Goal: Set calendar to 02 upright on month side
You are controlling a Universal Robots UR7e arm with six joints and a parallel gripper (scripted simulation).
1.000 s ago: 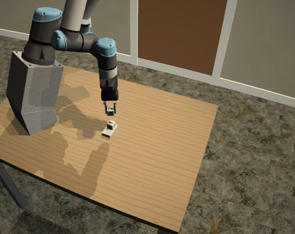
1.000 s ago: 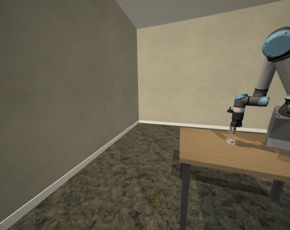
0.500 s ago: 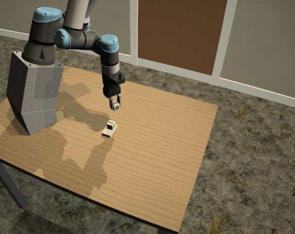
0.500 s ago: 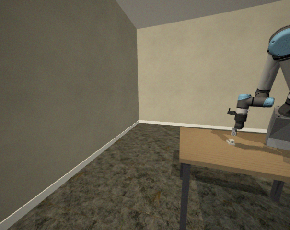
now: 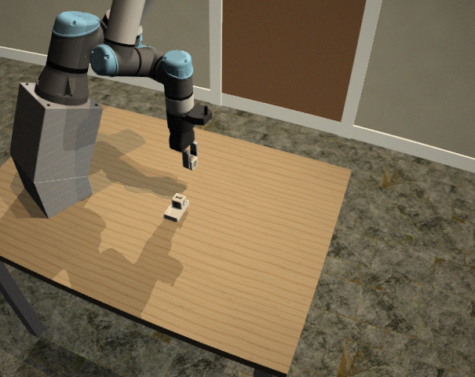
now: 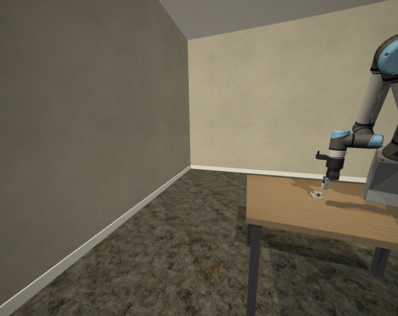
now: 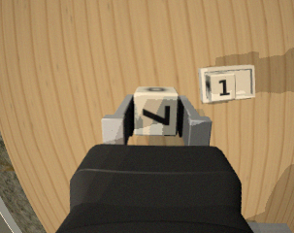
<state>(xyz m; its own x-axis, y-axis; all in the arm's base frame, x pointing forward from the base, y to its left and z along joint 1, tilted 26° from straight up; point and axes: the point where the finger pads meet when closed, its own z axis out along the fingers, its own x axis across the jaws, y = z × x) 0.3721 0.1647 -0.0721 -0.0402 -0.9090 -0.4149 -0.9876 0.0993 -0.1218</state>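
Right now my hand is 120 mm above the calendar tray, 100 mm to the left of it and 10 mm short of it. From my hand the other things lie so: digit cube (10 mm below).
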